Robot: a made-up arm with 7 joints.
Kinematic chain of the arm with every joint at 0, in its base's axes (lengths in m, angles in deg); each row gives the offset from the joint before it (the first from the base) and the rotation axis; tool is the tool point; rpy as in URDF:
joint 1: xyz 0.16 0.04 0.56 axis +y
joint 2: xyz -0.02 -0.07 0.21 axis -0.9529 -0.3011 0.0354
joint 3: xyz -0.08 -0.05 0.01 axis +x
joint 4: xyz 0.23 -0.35 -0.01 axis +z
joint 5: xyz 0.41 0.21 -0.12 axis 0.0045 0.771 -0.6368
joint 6: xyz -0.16 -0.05 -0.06 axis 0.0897 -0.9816 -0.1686
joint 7: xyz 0.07 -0.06 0 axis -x
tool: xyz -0.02 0.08 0.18 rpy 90 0 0
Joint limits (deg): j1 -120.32..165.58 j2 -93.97..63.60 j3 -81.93..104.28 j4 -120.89..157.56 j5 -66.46..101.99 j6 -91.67..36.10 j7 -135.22..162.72
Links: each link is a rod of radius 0.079 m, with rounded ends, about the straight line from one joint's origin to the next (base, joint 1, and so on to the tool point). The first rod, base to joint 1, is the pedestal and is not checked.
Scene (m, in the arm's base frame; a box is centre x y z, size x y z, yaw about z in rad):
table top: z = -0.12
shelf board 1: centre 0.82 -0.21 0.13 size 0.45 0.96 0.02 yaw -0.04
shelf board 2: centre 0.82 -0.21 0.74 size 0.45 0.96 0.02 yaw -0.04
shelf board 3: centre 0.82 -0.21 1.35 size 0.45 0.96 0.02 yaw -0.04
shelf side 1: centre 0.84 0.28 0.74 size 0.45 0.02 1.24 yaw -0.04
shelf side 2: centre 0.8 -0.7 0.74 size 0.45 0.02 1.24 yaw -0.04
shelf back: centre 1.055 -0.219 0.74 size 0.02 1 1.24 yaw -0.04
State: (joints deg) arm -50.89 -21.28 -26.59 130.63 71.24 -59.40 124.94
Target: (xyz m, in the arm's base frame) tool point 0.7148 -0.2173 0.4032
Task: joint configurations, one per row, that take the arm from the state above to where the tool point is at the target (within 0.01 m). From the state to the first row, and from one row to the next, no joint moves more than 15 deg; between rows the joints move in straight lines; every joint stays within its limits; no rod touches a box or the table.
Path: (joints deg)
1: -64.30 -29.71 -17.97 136.02 72.55 -58.07 123.93
2: -77.71 -38.13 -9.35 141.40 73.85 -56.73 122.91
3: -91.11 -46.56 -0.74 146.79 75.16 -55.40 121.90
4: -104.52 -54.98 7.88 152.17 76.46 -54.07 120.89
5: -117.93 -63.41 16.50 157.56 77.77 -52.74 119.88

